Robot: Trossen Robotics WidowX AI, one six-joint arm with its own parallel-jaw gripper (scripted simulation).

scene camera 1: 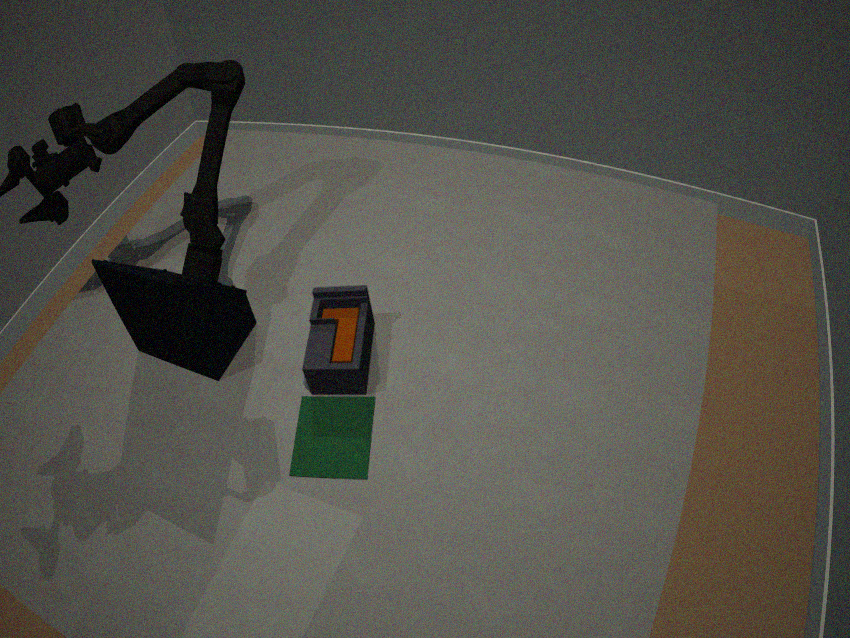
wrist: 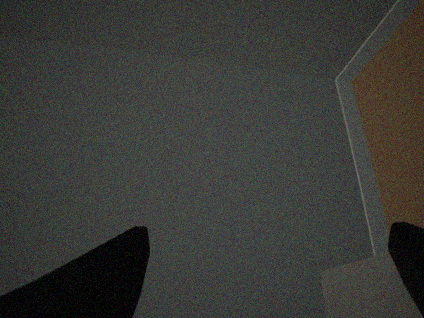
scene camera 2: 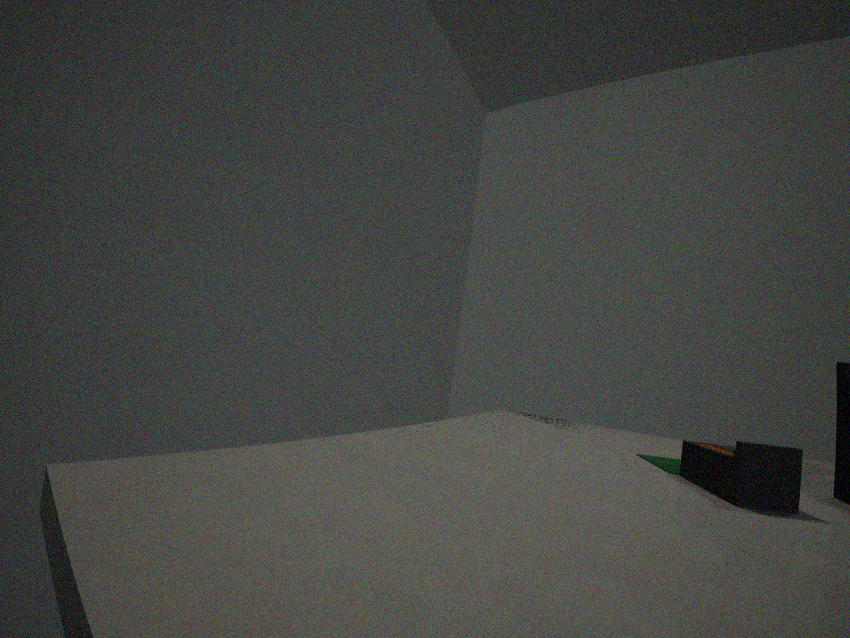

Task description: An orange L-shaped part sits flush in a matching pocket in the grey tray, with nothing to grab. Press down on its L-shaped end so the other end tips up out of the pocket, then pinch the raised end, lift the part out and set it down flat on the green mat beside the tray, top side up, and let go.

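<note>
There's an orange L-shaped part here, along with a green mat, and my gripper is open, with nothing held in it.
</note>
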